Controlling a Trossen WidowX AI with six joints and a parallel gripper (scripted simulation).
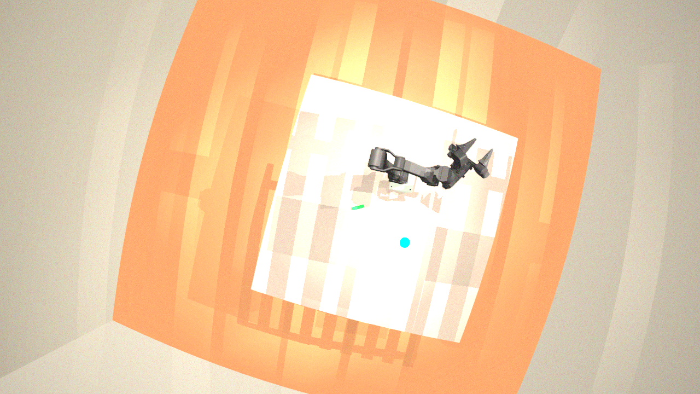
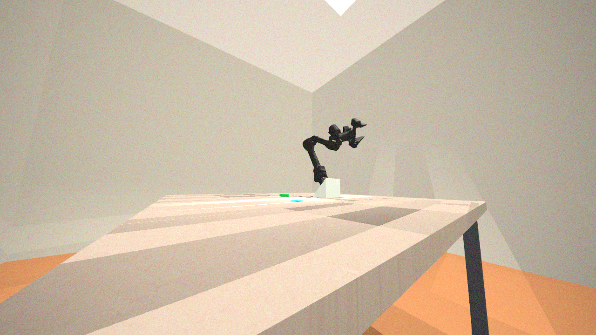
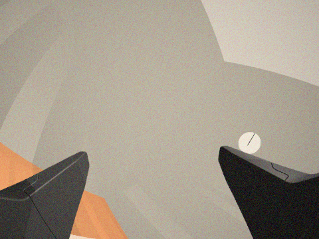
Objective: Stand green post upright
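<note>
Now: the green post 42 cm below my gripper tip, 41 cm to the right of it and 33 cm ahead of it. Round my gripper tip: cyan circle: 48 cm ahead, 43 cm below, 12 cm to the right.
</note>
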